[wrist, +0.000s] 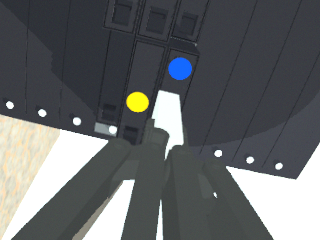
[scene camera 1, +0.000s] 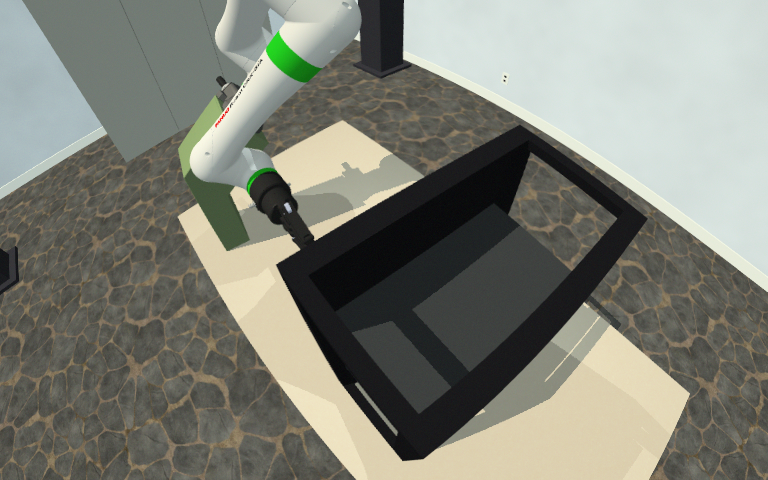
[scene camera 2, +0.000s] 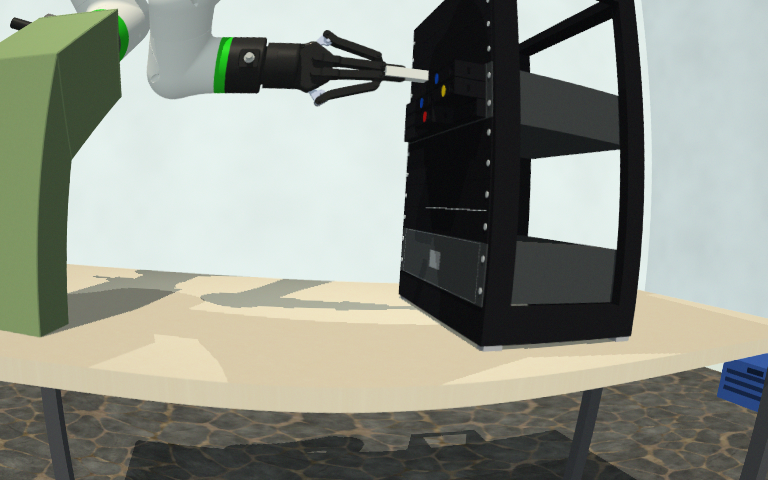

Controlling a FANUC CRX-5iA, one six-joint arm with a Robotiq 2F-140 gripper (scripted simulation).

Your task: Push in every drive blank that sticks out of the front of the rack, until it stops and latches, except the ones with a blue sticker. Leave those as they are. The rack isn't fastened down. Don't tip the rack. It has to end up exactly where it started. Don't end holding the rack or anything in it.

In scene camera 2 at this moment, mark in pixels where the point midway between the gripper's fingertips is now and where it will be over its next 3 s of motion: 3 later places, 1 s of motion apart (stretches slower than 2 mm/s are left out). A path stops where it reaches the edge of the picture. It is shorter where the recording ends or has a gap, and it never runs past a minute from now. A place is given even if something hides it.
My gripper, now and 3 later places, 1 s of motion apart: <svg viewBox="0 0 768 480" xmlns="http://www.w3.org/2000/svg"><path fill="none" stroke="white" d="M425 76L399 108L420 116L430 118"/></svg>
